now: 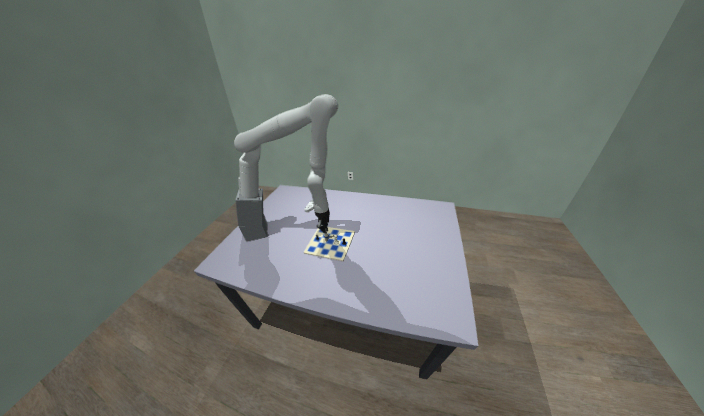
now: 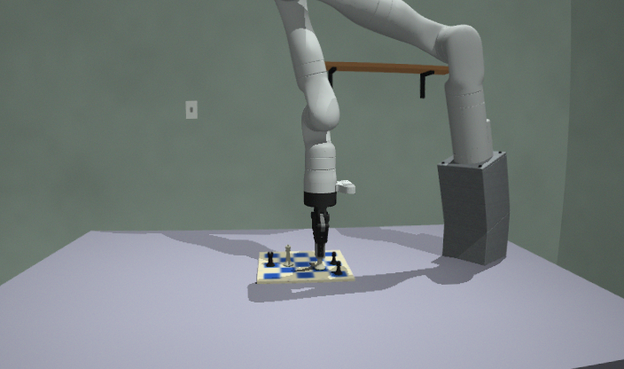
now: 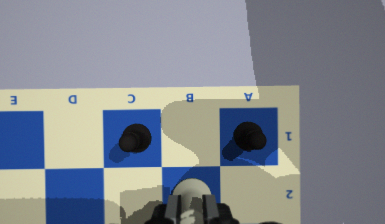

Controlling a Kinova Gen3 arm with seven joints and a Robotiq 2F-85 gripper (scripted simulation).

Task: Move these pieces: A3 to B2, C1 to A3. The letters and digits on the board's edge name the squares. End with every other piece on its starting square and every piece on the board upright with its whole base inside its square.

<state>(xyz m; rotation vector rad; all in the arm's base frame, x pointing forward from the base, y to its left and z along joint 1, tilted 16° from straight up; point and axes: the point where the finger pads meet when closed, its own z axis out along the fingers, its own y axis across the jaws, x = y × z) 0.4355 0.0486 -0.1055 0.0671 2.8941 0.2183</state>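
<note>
Now: hand 20 mm above the white king. Round my hand: black rook (120 mm ahead, 40 mm to the right, 30 mm below); cream chessboard (50 mm below, 40 mm to the right, 40 mm ahead).
</note>
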